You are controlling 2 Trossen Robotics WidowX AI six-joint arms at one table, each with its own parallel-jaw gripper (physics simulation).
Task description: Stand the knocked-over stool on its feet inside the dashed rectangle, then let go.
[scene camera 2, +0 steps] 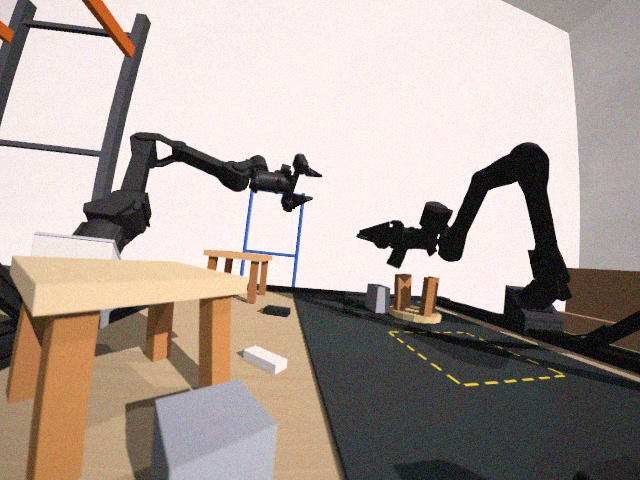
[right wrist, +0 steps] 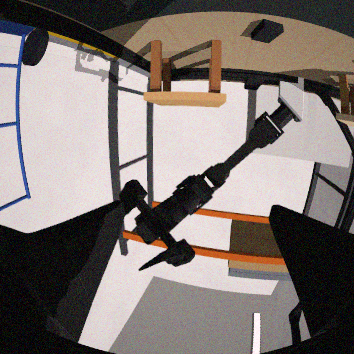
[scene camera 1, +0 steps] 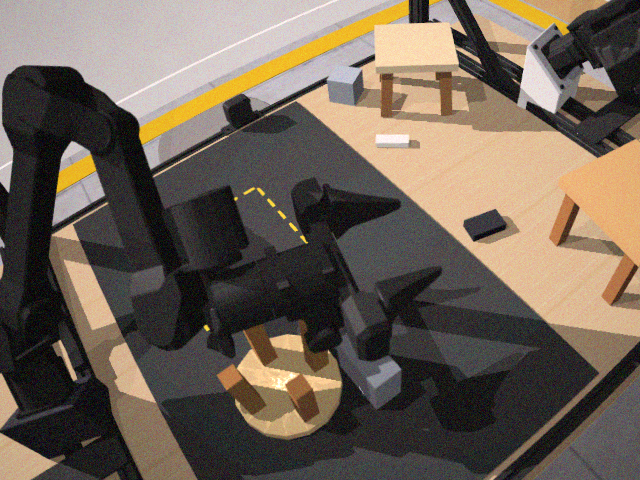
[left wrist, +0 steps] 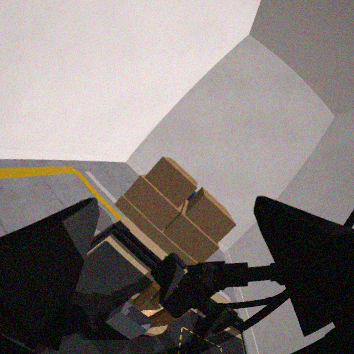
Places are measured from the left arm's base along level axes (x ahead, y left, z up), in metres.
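Where they show: left gripper, between the fingertips: [scene camera 2: 317, 187] [right wrist: 122, 248] [left wrist: 178, 205]; right gripper, between the fingertips: [scene camera 2: 357, 234] [right wrist: 199, 211] [scene camera 1: 419, 235] [left wrist: 181, 321]; left arm's base, origin of its link: [scene camera 2: 87, 256] [right wrist: 288, 109] [scene camera 1: 558, 56]; right arm's base, origin of its link: [scene camera 2: 533, 301] [scene camera 1: 47, 401].
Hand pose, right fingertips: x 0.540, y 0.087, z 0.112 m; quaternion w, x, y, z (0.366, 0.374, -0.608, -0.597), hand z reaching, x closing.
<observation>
Things, the pixels of their top centre, and the offset from my right fingertips. "pt": a spot on its surface instead.
- yellow dashed rectangle, a spot on its surface: [scene camera 2: 467, 384] [scene camera 1: 252, 188] pt dx -0.042, dy -0.360, dz -0.206 m
- grey block, centre of its top: [scene camera 1: 367, 355] [left wrist: 136, 315] [scene camera 2: 378, 285] dx +0.084, dy -0.003, dz -0.137 m
- square stool, centre of its top: [scene camera 2: 136, 267] [scene camera 1: 414, 43] dx -0.398, dy -0.298, dz -0.096 m
- grey cube, centre of its top: [scene camera 2: 213, 412] [scene camera 1: 344, 74] dx -0.321, dy -0.399, dz -0.160 m
- white block, centre of its top: [scene camera 2: 265, 354] [scene camera 1: 392, 138] dx -0.266, dy -0.247, dz -0.200 m
- black block, centre of its top: [scene camera 1: 485, 222] [right wrist: 266, 35] [scene camera 2: 277, 307] dx -0.205, dy -0.025, dz -0.198 m
- wooden stool, centre of its top: [right wrist: 186, 102] [scene camera 2: 242, 252] dx -0.288, dy +0.149, dz -0.086 m
The stool [scene camera 1: 288, 424] [scene camera 2: 413, 314] lies upside down, its round pale seat flat on the dark mat and its brown legs pointing up. The yellow dashed rectangle [scene camera 1: 256, 188] [scene camera 2: 467, 384] [left wrist: 184, 328] is beside it on the mat, partly hidden by the right arm in scene camera 1; the stool is outside it. My right gripper [scene camera 1: 419, 236] [scene camera 2: 377, 250] is open and empty, above the mat near the stool. My left gripper [scene camera 2: 316, 187] [left wrist: 178, 205] is open and empty, high above the table; it does not show in scene camera 1.
A grey block [scene camera 1: 383, 383] [scene camera 2: 378, 298] stands close beside the stool. Off the mat are a square stool [scene camera 1: 416, 46] [scene camera 2: 129, 283], a grey cube [scene camera 1: 345, 85] [scene camera 2: 214, 428], a white block [scene camera 1: 391, 140] [scene camera 2: 264, 359], a black block [scene camera 1: 484, 224] [scene camera 2: 276, 310] and another wooden stool [scene camera 1: 610, 191] [scene camera 2: 237, 255].
</observation>
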